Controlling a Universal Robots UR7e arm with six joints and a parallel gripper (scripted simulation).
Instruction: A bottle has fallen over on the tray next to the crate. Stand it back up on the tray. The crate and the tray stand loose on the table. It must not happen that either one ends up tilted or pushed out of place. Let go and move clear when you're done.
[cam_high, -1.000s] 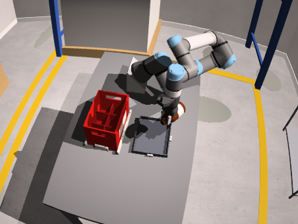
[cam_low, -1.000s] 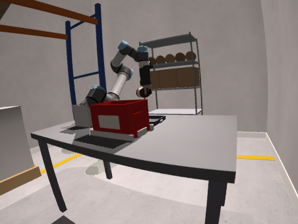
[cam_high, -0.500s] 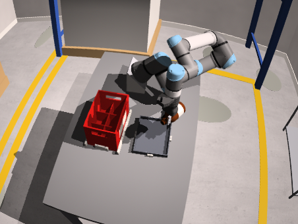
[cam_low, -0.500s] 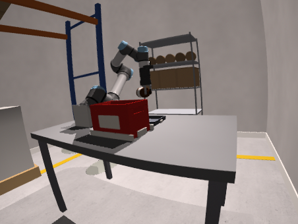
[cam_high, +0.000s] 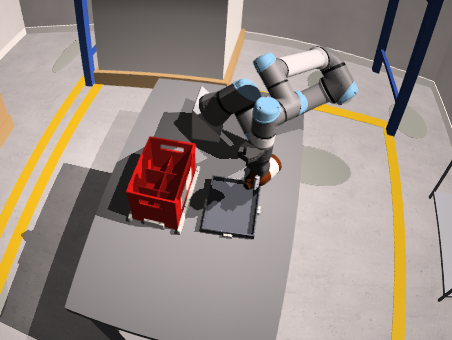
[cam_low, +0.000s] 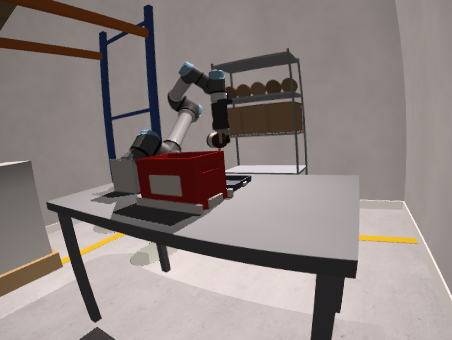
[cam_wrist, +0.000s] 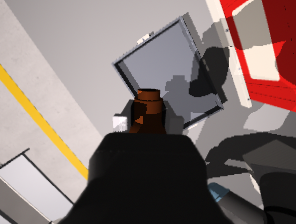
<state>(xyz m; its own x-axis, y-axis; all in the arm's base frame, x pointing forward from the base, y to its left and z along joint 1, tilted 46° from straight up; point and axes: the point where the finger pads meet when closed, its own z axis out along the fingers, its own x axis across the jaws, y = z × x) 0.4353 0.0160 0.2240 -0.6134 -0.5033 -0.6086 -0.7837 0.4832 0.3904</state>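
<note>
The bottle lies 40 mm behind my hand, 30 mm to the left of it and 10 mm below it. From my hand the other things lie so: tray: 190 mm below, 50 mm to the right, 30 mm behind; red crate: 310 mm to the right, 120 mm below, 50 mm behind.
</note>
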